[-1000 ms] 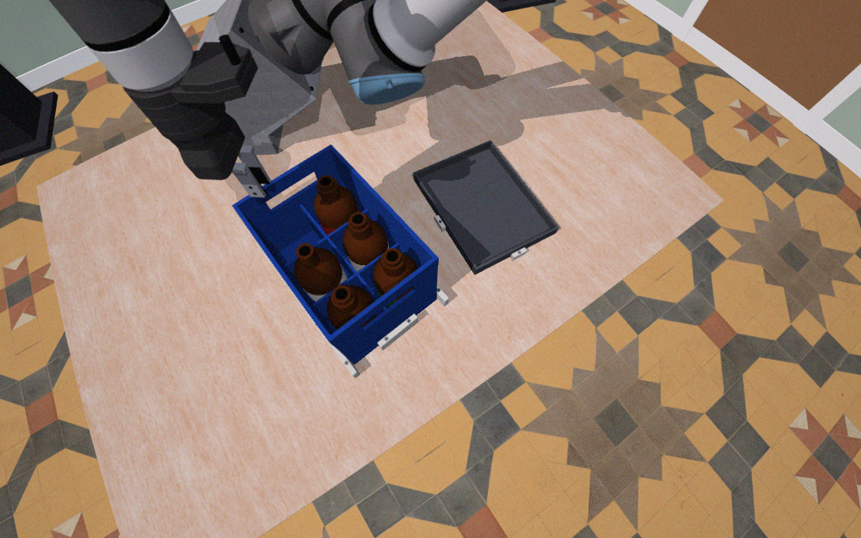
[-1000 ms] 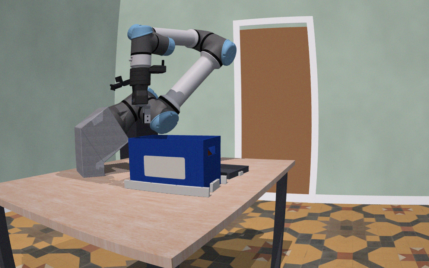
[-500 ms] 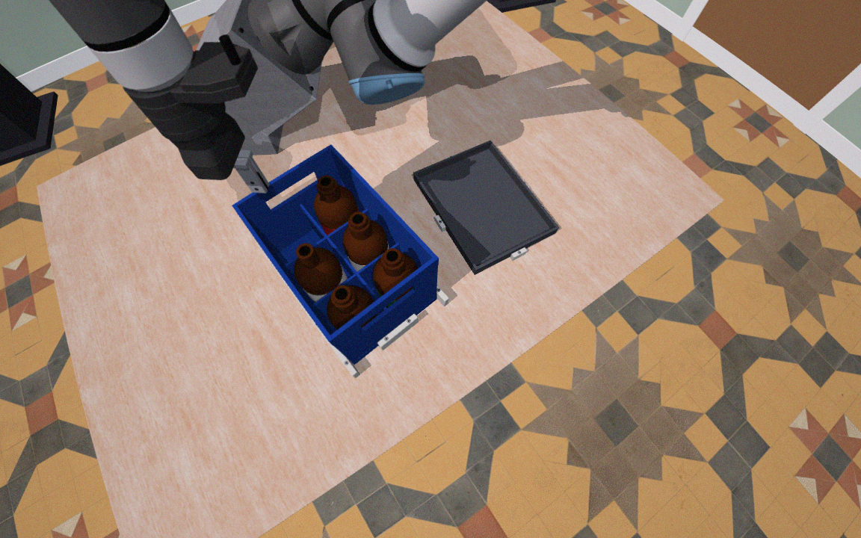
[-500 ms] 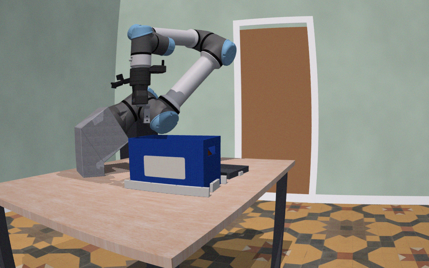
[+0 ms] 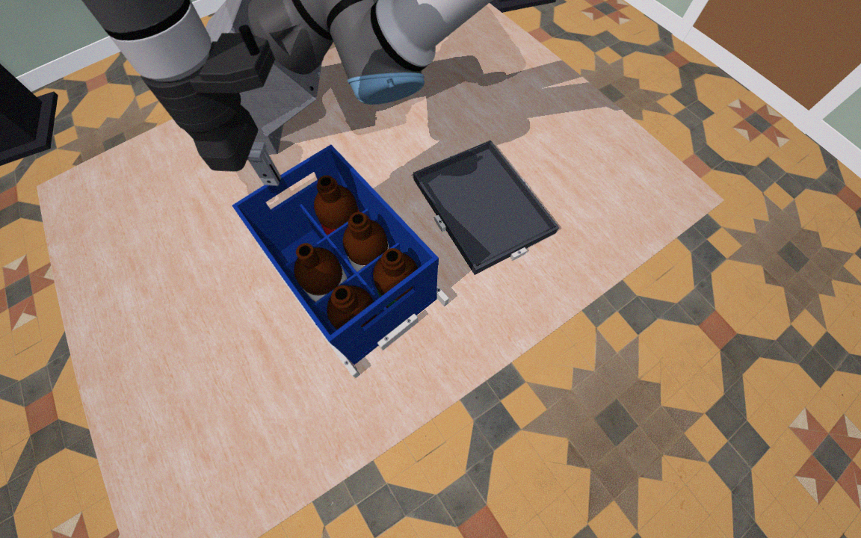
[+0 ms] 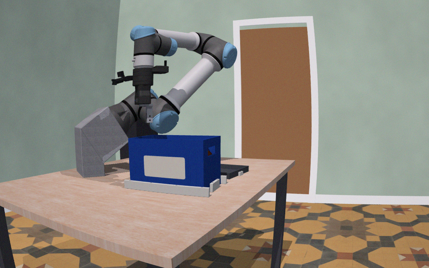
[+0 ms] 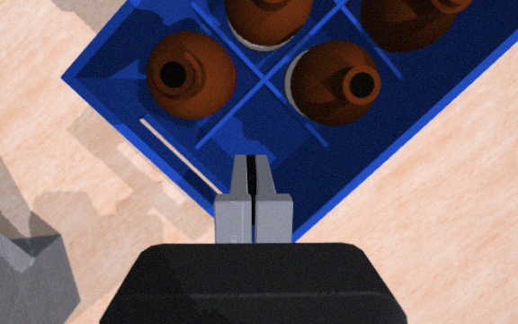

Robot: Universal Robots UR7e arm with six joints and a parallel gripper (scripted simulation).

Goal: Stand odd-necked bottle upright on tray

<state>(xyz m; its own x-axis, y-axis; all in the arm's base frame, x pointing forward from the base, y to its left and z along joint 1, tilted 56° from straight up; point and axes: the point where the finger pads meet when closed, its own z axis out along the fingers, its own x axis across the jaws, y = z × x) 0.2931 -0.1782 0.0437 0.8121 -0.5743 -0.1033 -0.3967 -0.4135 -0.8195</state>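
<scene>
Right now my hand is 16 cm above the glass bottle, 7 cm to the right of it and 2 cm past it. Round my hand: dark tray 35 cm to the left, 23 cm below, 2 cm ahead; then blue crate 16 cm below, 7 cm ahead, 5 cm to the left.
</scene>
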